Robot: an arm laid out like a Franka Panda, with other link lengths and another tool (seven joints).
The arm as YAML. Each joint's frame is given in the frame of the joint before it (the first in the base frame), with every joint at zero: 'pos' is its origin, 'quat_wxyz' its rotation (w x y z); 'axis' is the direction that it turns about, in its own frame. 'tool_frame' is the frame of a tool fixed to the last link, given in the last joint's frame.
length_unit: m
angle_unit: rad
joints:
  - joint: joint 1
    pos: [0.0, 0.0, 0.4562]
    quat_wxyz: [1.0, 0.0, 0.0, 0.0]
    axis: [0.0, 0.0, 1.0]
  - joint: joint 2
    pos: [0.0, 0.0, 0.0]
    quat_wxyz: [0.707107, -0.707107, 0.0, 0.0]
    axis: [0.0, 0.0, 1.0]
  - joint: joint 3
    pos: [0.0, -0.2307, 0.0]
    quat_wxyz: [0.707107, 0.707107, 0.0, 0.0]
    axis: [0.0, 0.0, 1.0]
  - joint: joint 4
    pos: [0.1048, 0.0, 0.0]
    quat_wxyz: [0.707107, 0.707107, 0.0, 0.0]
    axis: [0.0, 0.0, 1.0]
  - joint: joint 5
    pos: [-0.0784, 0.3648, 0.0]
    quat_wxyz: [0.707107, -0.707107, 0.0, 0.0]
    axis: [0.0, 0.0, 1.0]
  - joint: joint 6
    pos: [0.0, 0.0, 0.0]
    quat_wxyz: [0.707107, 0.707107, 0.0, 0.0]
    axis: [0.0, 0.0, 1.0]
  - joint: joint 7
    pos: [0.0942, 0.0, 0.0]
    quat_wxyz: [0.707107, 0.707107, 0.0, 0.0]
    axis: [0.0, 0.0, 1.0]
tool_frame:
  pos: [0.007, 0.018, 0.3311]
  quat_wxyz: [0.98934, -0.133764, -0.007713, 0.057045]
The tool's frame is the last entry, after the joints.
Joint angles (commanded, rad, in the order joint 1, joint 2, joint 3, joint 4, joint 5, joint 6, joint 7), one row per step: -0.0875 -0.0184 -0.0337 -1.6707 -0.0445 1.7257 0.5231; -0.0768 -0.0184 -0.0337 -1.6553 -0.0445 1.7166 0.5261; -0.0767 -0.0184 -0.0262 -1.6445 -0.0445 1.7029 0.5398; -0.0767 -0.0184 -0.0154 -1.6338 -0.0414 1.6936 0.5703; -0.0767 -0.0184 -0.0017 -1.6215 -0.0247 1.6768 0.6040; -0.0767 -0.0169 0.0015 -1.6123 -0.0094 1.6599 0.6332; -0.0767 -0.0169 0.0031 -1.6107 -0.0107 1.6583 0.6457; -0.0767 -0.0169 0.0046 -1.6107 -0.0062 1.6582 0.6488; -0.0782 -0.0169 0.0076 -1.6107 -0.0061 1.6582 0.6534; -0.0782 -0.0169 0.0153 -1.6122 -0.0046 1.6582 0.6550; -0.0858 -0.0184 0.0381 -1.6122 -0.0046 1.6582 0.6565; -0.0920 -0.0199 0.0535 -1.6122 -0.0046 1.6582 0.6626; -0.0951 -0.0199 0.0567 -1.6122 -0.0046 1.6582 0.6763; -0.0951 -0.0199 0.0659 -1.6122 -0.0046 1.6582 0.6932
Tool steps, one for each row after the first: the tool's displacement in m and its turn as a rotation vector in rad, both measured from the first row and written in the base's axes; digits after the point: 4 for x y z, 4 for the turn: 0.0022 0.0060 0.0064 -0.0005 -0.0064 0.0073; 0.0011 0.0106 0.0101 0.0006 -0.0042 0.0006; 0.0014 0.0179 0.0140 0.0055 -0.0074 -0.0195; 0.0001 0.0314 0.0175 0.0246 -0.0056 -0.0407; -0.0030 0.0385 0.0187 0.0422 0.0018 -0.0674; -0.0033 0.0391 0.0193 0.0417 0.0015 -0.0783; -0.0032 0.0415 0.0192 0.0464 0.0014 -0.0800; -0.0032 0.0424 0.0192 0.0467 0.0013 -0.0831; -0.0031 0.0473 0.0185 0.0482 0.0029 -0.0771; -0.0023 0.0560 0.0193 0.0478 0.0017 -0.0633; -0.0020 0.0614 0.0202 0.0478 0.0003 -0.0602; -0.0022 0.0615 0.0202 0.0487 -0.0001 -0.0737; -0.0022 0.0669 0.0201 0.0496 -0.0004 -0.0814
